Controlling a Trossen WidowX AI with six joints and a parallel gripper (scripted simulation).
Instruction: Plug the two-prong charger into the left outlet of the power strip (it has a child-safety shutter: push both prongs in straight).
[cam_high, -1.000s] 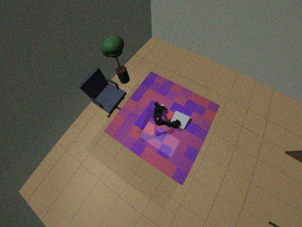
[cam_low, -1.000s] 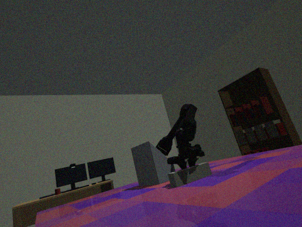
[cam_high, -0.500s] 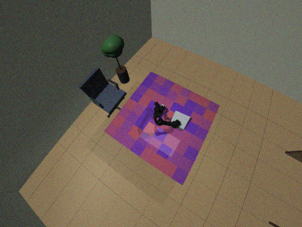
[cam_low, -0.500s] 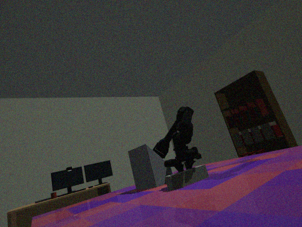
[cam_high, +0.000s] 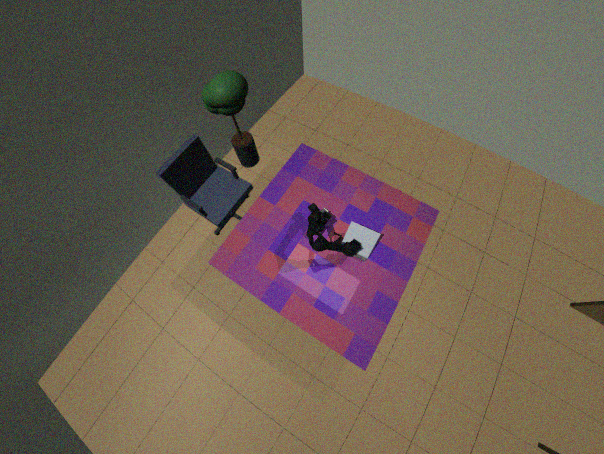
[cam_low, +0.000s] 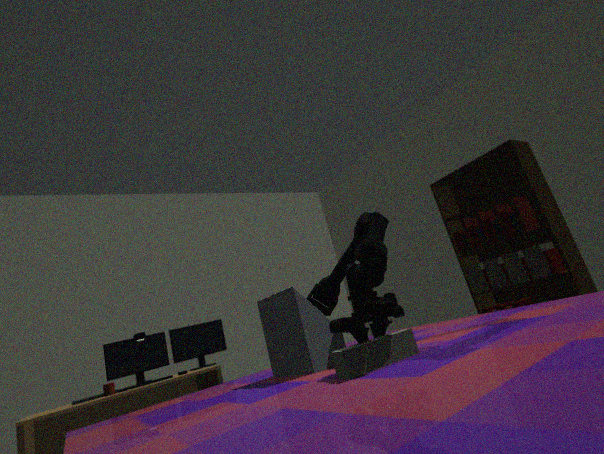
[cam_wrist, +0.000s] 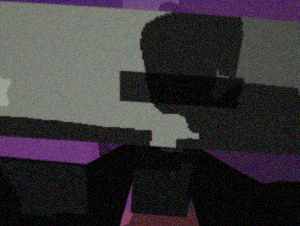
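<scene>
Right now the dark two-prong charger is 2 cm ahead of my gripper tip and 1 cm above it.
</scene>
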